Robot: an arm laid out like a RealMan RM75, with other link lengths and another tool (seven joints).
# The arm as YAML. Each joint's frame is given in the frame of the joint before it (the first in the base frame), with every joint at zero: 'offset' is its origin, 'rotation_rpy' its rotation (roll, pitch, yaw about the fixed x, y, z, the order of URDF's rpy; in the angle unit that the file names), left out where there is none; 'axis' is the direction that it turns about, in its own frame. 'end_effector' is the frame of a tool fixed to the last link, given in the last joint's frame.
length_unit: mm
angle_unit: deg
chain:
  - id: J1
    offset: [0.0, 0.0, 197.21]
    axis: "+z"
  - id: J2
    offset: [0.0, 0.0, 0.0]
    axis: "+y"
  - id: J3
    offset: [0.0, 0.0, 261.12]
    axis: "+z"
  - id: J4
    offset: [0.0, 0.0, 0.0]
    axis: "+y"
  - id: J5
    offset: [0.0, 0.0, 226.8]
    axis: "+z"
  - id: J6
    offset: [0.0, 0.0, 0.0]
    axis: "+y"
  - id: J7
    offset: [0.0, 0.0, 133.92]
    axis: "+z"
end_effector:
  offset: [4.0, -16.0, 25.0]
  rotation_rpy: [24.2, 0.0, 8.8]
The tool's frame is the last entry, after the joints.
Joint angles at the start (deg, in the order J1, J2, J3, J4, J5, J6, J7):
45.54 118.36 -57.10 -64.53 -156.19 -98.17 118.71
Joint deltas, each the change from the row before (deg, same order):
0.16 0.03 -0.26 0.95 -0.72 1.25 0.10
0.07 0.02 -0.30 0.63 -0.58 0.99 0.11
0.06 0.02 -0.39 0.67 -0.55 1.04 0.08
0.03 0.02 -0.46 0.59 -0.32 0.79 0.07
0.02 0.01 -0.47 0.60 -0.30 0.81 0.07
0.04 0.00 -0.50 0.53 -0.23 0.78 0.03
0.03 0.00 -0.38 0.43 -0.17 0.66 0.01
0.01 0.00 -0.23 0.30 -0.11 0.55 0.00
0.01 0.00 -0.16 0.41 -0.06 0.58 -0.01
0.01 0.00 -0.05 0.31 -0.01 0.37 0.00
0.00 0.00 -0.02 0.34 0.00 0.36 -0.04
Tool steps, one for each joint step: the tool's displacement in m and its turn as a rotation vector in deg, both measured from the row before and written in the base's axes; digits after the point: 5 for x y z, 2 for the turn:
0.00288 0.00216 -0.00205 0.44 -0.73 -0.14
0.00225 0.00162 -0.00138 0.38 -0.67 -0.04
0.00227 0.00159 -0.00168 0.32 -0.70 0.03
0.00168 0.00088 -0.00202 0.08 -0.53 0.05
0.00176 0.00088 -0.00199 0.09 -0.53 0.06
0.00123 0.00100 -0.00187 0.07 -0.50 0.18
0.00100 0.00088 -0.00146 0.09 -0.38 0.17
0.00077 0.00082 -0.00091 0.16 -0.23 0.14
0.00109 0.00071 -0.00115 0.14 -0.14 0.06
0.00082 0.00039 -0.00081 0.09 -0.02 -0.02
0.00101 0.00028 -0.00086 0.06 0.00 -0.04

